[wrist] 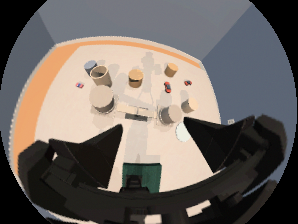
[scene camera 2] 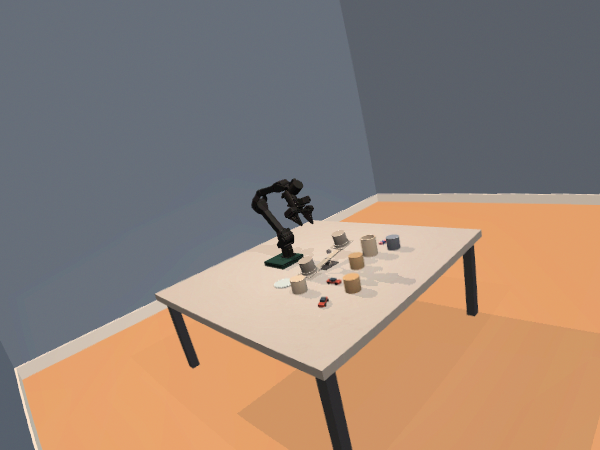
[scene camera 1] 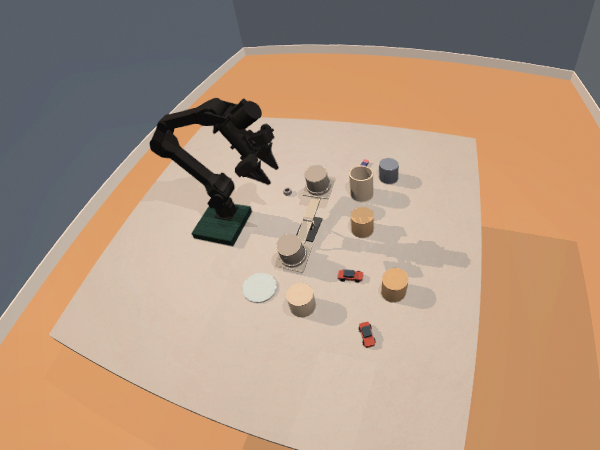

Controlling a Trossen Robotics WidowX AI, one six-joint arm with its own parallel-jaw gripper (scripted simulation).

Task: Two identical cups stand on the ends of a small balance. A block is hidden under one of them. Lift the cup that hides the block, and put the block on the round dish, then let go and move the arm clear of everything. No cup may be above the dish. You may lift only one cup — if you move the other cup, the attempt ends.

Scene:
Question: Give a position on a beige cylinder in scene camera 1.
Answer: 300,297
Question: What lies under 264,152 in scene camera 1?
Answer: My gripper.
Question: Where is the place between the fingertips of my gripper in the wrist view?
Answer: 153,123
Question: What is my gripper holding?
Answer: Nothing.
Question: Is my gripper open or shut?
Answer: Open.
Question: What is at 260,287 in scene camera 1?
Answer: A round dish.

